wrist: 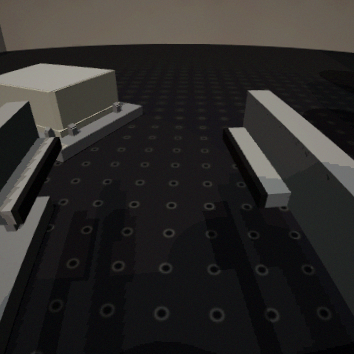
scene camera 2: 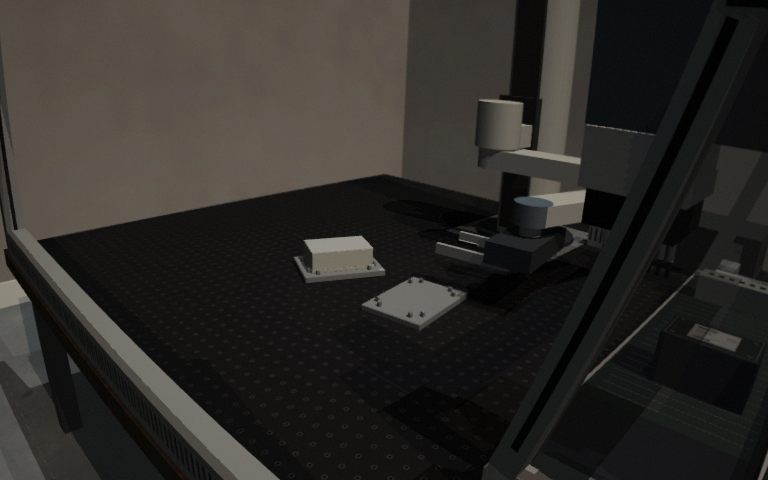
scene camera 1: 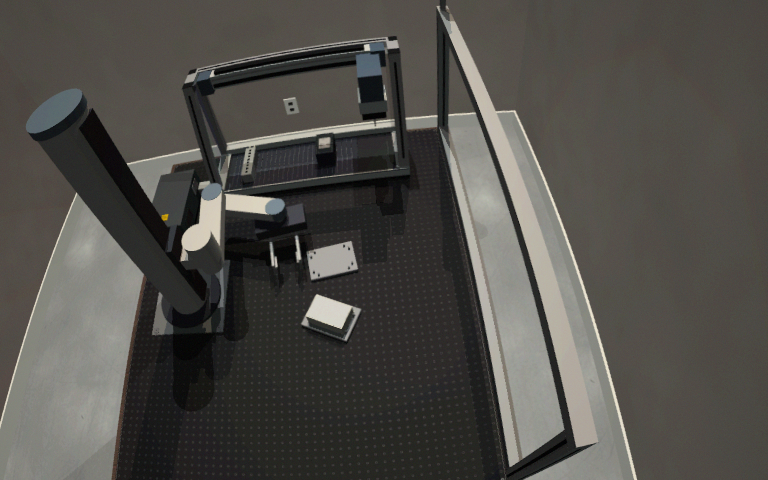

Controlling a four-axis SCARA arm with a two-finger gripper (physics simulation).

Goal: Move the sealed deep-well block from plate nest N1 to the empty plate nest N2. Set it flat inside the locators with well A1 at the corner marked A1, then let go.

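Places are measured from the arm's base along level axes (x right, y ahead, z up), in metres.
Where they show: gripper, fingertip midpoint: (wrist: 140, 117) (scene camera 2: 448, 241) (scene camera 1: 287, 264); arm's base, link origin: (scene camera 1: 192, 298).
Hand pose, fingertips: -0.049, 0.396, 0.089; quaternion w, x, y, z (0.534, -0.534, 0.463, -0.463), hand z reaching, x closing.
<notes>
Things, the pixels of their centre, and the offset from my fingertips, as dx, dy, dz. "spot": a spot on its surface instead. Level surfaces: height alone.
- sealed deep-well block, body centre: (wrist: 48, 93) (scene camera 2: 338, 253) (scene camera 1: 329, 314) +0.177, +0.134, -0.044
- plate nest N1, body centre: (wrist: 52, 112) (scene camera 2: 338, 263) (scene camera 1: 330, 317) +0.176, +0.134, -0.066
- empty nest N2, body centre: (scene camera 2: 416, 298) (scene camera 1: 331, 260) -0.042, +0.142, -0.066
- gantry frame, surface spot: (scene camera 1: 399, 101) spot: -0.480, +0.437, +0.243
- deck with a dark box, surface height: dz +0.042
- holed strip, surface spot: (scene camera 1: 248, 164) spot: -0.492, -0.187, +0.019
- dark instrument, surface spot: (scene camera 1: 174, 195) spot: -0.364, -0.496, +0.038
The sealed deep-well block (scene camera 1: 329, 312) (scene camera 2: 338, 246) (wrist: 60, 80) is a cream box lying flat on plate nest N1 (scene camera 1: 350, 330) (scene camera 2: 345, 275) (wrist: 100, 129), inside its small locators. The empty nest N2 (scene camera 1: 332, 260) (scene camera 2: 415, 301) is a light grey plate with small locator pegs; part of it shows at the lower left in the wrist view (wrist: 17, 250). My gripper (scene camera 1: 287, 263) (scene camera 2: 448, 242) (wrist: 140, 117) is shut with nothing between its fingers, which still stand apart. It is beside N2, away from the block. Well A1 and the corner marks cannot be made out.
A gantry frame (scene camera 1: 399, 101) stands over a deck with a dark box (scene camera 1: 325, 151) and a holed strip (scene camera 1: 248, 164). The arm's column (scene camera 1: 133, 209) and a dark instrument (scene camera 1: 174, 195) stand at the left. A framed barrier (scene camera 1: 512, 226) runs along the right.
</notes>
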